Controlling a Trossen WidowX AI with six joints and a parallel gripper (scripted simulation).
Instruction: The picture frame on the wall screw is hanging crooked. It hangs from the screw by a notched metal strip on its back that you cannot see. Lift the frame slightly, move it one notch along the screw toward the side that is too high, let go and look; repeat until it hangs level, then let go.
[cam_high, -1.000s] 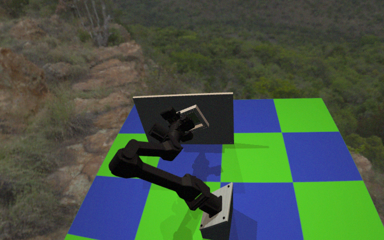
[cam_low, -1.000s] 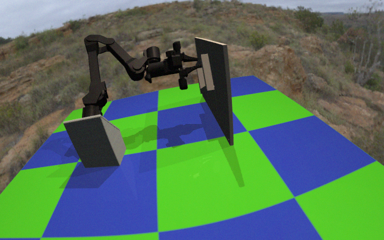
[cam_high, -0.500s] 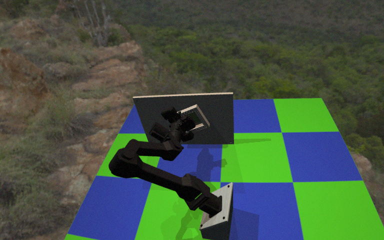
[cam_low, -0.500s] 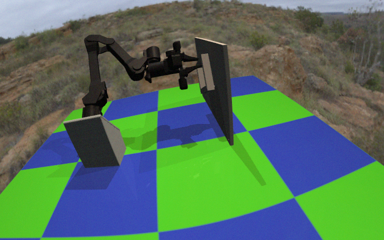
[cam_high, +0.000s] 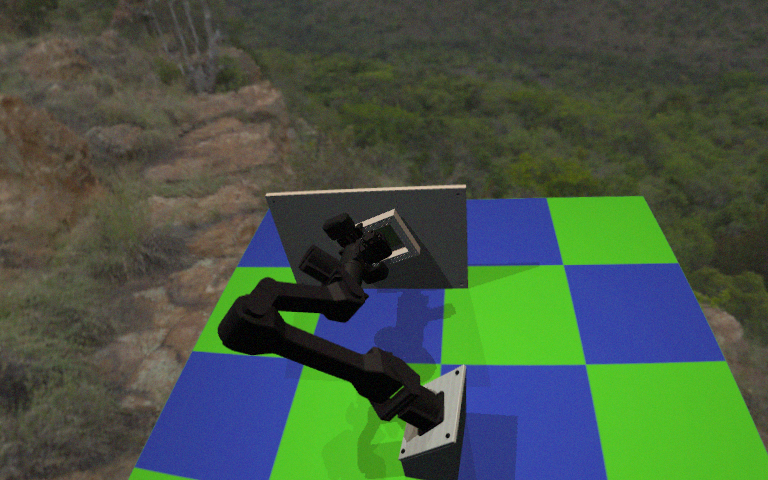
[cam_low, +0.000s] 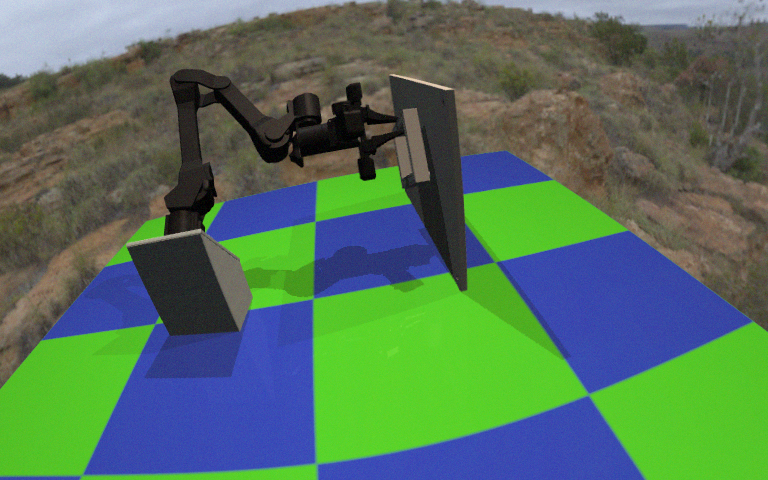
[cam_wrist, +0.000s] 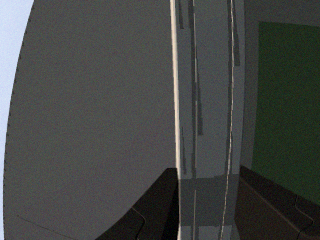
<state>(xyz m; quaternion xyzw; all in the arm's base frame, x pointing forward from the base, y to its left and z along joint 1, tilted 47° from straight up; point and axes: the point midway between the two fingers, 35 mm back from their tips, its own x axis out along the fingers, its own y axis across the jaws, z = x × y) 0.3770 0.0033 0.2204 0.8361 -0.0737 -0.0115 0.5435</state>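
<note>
Right now my gripper tip is 20 mm to the left of the picture frame and 50 mm above it. Also, from my gripper tip: wall panel (20 mm ahead, 10 mm to the right, 70 mm below).
</note>
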